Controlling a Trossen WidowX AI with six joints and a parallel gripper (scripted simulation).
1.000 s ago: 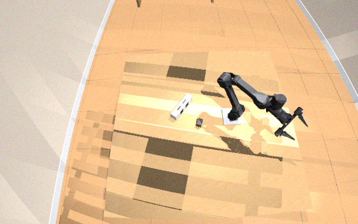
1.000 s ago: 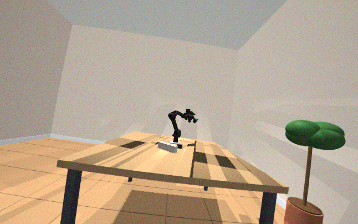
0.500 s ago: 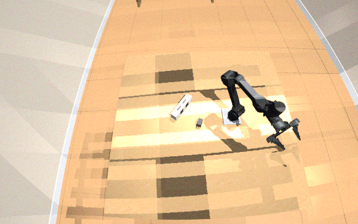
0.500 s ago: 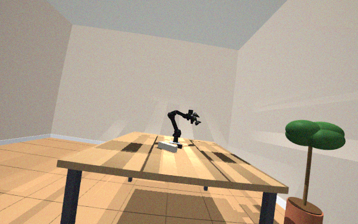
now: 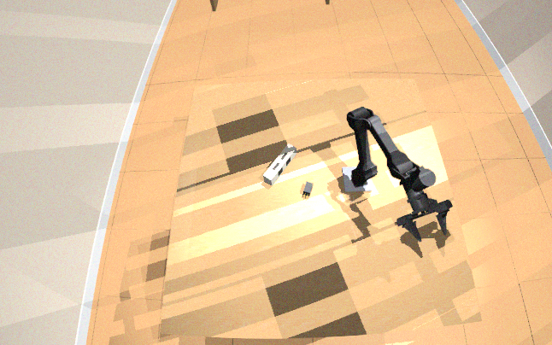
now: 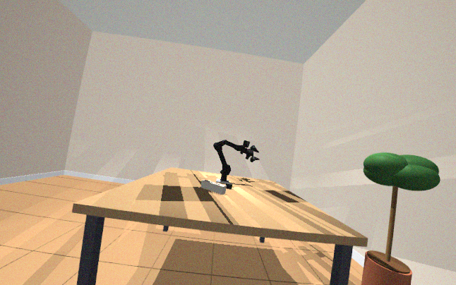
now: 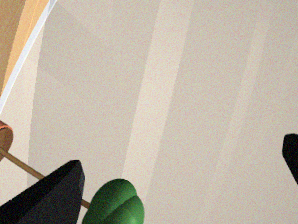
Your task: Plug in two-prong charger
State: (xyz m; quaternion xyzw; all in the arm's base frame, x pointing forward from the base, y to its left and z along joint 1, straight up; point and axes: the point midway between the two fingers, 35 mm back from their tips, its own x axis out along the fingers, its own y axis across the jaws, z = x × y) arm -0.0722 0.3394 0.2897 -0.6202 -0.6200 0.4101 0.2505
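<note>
Now: gripper tip 320 mm short of the black two-prong charger, 360 mm to the left of it and 280 mm above it.
</note>
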